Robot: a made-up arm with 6 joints.
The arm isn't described. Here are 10 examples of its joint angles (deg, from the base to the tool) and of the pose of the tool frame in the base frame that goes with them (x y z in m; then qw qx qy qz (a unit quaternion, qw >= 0)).
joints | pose
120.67 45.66 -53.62 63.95 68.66 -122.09 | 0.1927 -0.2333 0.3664 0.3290 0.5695 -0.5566 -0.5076
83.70 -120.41 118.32 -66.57 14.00 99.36 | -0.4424 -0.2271 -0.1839 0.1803 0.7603 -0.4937 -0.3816
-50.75 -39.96 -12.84 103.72 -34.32 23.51 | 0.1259 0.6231 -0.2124 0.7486 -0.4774 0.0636 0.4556
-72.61 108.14 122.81 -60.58 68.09 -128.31 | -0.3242 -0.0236 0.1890 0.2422 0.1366 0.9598 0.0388
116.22 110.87 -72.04 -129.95 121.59 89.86 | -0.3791 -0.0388 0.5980 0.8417 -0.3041 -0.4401 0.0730
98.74 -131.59 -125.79 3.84 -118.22 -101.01 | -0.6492 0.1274 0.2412 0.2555 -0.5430 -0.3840 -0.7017
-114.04 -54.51 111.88 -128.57 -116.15 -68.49 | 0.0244 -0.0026 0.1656 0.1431 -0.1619 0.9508 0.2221
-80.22 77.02 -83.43 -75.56 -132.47 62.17 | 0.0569 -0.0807 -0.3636 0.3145 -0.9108 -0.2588 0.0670
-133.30 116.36 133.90 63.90 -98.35 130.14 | -0.3784 0.0852 0.4891 0.5908 0.0022 -0.4909 -0.6403
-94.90 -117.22 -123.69 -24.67 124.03 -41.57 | 0.6183 0.0834 0.2002 0.6815 -0.0317 -0.2046 -0.7019
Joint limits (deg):
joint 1: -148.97..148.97
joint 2: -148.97..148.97
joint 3: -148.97..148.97
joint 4: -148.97..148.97
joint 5: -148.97..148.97
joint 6: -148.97..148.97
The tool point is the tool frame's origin. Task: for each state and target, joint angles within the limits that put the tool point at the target. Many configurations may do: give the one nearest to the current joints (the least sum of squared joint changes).
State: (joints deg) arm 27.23 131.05 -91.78 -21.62 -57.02 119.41
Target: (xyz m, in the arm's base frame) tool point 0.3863 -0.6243 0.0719
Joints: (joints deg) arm 9.33 109.80 -86.69 -15.72 -52.56 117.11
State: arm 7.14 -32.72 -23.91 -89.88 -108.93 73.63
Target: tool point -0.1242 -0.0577 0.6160
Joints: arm 36.73 -25.39 9.74 -85.03 -124.72 63.47
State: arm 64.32 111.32 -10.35 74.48 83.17 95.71
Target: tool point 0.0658 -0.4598 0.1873
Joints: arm 64.30 82.38 -26.61 76.25 106.18 116.00
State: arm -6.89 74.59 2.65 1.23 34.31 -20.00
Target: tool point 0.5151 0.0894 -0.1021
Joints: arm -2.14 91.43 24.54 -7.81 44.46 -45.25
